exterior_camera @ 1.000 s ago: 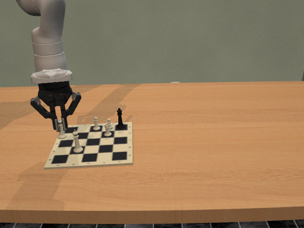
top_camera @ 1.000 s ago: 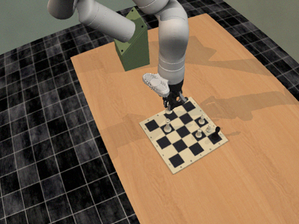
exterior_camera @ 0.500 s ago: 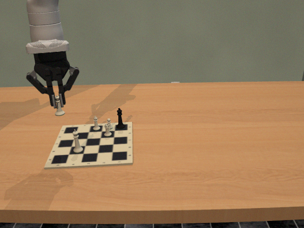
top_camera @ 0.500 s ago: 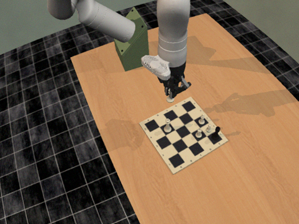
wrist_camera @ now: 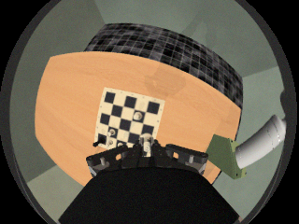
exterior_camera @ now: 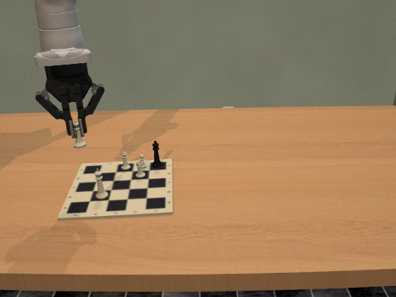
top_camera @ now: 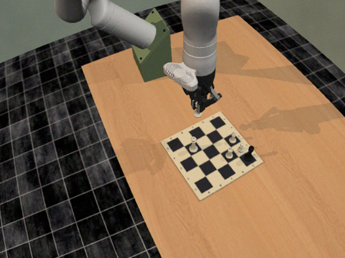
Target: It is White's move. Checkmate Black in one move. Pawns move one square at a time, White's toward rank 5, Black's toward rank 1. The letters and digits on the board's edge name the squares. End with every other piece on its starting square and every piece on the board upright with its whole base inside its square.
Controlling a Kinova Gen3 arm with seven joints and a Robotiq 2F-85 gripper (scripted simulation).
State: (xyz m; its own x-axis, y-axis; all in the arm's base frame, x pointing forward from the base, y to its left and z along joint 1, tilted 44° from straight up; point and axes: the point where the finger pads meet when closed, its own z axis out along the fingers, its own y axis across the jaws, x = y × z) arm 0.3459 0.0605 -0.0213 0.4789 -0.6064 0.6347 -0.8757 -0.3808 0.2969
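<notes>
The black king is 12 cm ahead of my hand, 11 cm to the left of it and 11 cm below it. The rest, counted from my hand: chessboard: 14 cm below, 7 cm ahead, 2 cm to the left; white chess piece: 1 cm below; tall white piece: 11 cm below, 4 cm ahead, 3 cm to the right.
</notes>
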